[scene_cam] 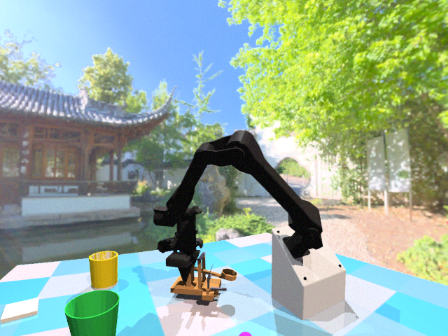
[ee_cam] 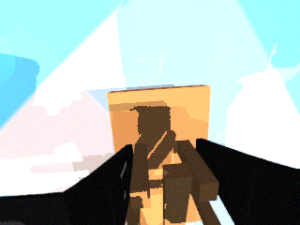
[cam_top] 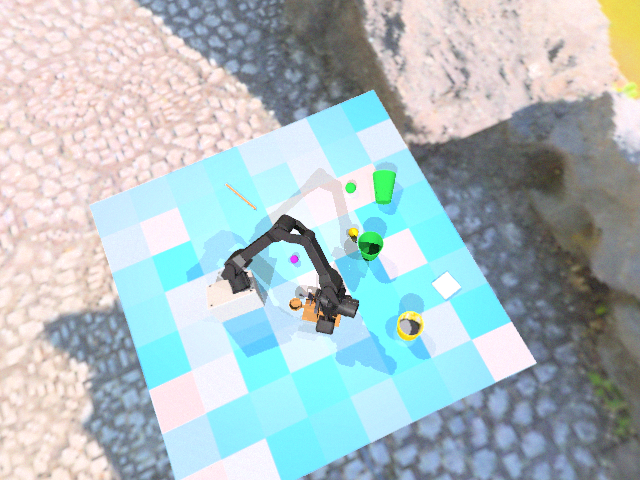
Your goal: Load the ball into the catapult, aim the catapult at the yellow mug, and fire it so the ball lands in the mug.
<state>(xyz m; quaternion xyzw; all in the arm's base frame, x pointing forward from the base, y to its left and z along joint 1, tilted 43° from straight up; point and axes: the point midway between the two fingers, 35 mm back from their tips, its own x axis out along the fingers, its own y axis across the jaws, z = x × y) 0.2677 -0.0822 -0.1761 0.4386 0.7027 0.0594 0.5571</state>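
Now: gripper tip 260 mm to the right of the magenta ball, 50 mm past it and 40 mm above it. Also, from my gripper tip: yellow ball: 270 mm to the left, 210 mm ahead, 30 mm below; then wooden catapult: 50 mm to the left, 50 mm behind, 20 mm above; then yellow mug: 250 mm ahead, 150 mm to the right, 20 mm below.
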